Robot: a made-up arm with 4 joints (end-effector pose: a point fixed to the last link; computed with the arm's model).
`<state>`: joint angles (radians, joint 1 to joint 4).
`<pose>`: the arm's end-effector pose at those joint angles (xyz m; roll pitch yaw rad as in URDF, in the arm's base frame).
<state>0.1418 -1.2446 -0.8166 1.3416</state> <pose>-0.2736 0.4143 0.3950 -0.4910 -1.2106 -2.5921</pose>
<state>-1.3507 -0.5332 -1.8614 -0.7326</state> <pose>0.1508 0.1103 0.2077 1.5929 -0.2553 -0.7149</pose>
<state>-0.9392 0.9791 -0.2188 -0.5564</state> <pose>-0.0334 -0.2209 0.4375 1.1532 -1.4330 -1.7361</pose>
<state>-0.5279 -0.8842 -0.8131 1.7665</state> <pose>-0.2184 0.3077 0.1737 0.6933 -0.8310 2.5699</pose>
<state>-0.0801 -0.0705 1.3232 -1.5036</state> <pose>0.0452 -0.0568 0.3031 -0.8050 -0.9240 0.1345</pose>
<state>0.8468 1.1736 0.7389 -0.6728</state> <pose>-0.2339 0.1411 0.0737 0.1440 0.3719 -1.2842</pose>
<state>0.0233 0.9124 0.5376 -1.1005</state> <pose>-0.1776 -0.1183 0.1799 0.1968 -0.7268 -1.4968</pose>
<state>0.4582 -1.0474 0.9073 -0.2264</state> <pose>0.0550 0.4378 0.2500 0.4510 -0.6347 1.0376</pose>
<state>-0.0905 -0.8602 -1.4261 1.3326</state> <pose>-0.1423 0.3925 0.4376 -1.8813 -1.2367 -1.6649</pose>
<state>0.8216 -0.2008 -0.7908 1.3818</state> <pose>-0.0194 0.3927 0.5322 -2.3616 -1.1208 -1.6794</pose>
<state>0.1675 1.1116 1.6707 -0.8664</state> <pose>-0.2701 -0.1089 0.2595 -0.8750 0.0153 -0.9169</pose>
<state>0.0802 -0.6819 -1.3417 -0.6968</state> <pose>0.1116 0.3948 0.3330 2.3517 0.3059 -0.4273</pose>
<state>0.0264 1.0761 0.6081 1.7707</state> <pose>-0.1902 0.1624 0.1076 1.4156 0.2575 0.7509</pose>
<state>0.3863 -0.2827 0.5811 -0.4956</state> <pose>0.1087 0.2569 0.1466 0.8237 -0.3601 -0.0761</pose>
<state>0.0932 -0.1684 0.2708 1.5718</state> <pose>-0.1105 0.2997 0.1225 1.0480 -0.2962 1.7294</pose>
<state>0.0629 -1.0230 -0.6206 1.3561</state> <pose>-0.2241 0.4347 0.3196 0.2557 -1.1514 2.7884</pose>
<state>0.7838 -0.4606 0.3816 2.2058</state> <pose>-0.1735 0.3680 0.2588 0.4093 -0.5500 2.9421</pose>
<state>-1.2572 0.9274 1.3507 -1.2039</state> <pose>-0.2169 -0.0674 0.6190 -2.5899 -0.8086 0.5536</pose>
